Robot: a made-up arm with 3 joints.
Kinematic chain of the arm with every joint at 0, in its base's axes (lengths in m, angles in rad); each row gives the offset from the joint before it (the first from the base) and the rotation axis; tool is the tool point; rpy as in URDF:
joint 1: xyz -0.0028 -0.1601 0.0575 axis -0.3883 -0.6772 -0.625
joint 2: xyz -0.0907 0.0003 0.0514 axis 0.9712 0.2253 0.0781
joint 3: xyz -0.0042 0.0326 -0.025 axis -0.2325 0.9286 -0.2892
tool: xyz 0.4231 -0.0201 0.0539 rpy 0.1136 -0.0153 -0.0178
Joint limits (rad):
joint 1: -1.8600..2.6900
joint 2: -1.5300..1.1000
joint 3: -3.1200..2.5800
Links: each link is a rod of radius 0.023 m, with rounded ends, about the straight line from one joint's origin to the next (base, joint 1, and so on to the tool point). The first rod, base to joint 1, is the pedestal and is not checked.
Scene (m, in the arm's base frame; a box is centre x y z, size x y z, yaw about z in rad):
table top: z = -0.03
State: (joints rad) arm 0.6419 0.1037 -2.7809
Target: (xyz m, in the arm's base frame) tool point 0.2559 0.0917 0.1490
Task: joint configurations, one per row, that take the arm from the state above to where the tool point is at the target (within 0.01 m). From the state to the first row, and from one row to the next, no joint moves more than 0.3 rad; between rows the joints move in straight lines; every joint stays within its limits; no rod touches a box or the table.
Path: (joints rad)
1: 0.4037 0.0433 -2.4881
2: 0.1655 -0.0172 -2.1952
3: -0.0727 -0.0776 -1.9024
4: -0.3108 -0.1381 -1.6096
5: -0.5490 -0.1985 -1.3168
6: -0.7872 -0.2590 -1.0239
7: -1.0254 -0.3194 -0.7311
8: -1.2636 -0.3798 -0.4383

